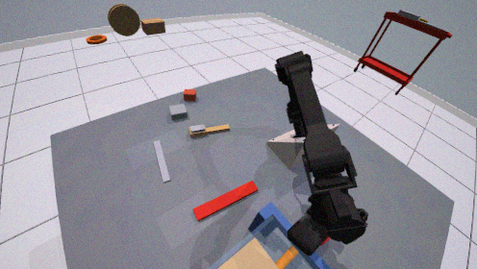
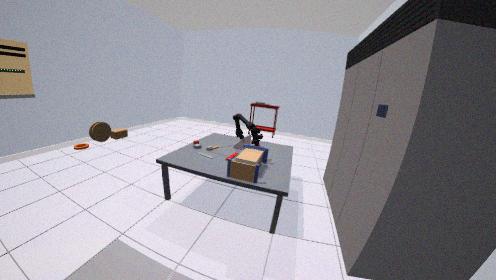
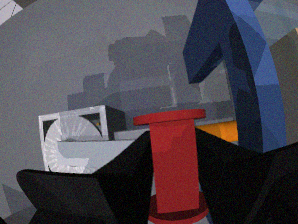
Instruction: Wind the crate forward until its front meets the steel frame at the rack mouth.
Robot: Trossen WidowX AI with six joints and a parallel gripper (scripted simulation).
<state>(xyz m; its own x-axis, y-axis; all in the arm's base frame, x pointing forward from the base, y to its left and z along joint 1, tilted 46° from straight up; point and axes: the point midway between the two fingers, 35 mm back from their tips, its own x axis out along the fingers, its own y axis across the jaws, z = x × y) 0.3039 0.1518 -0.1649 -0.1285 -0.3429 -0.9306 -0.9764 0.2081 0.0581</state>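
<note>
Now: the winch handle 4 cm behind my gripper tip, 3 cm below it and 1 cm to the right of it. Round my gripper tip: red knob 2 cm to the right; hand winch 12 cm behind, 10 cm below, 1 cm to the right; blue frame 6 cm ahead, 3 cm below, 2 cm to the right.
</note>
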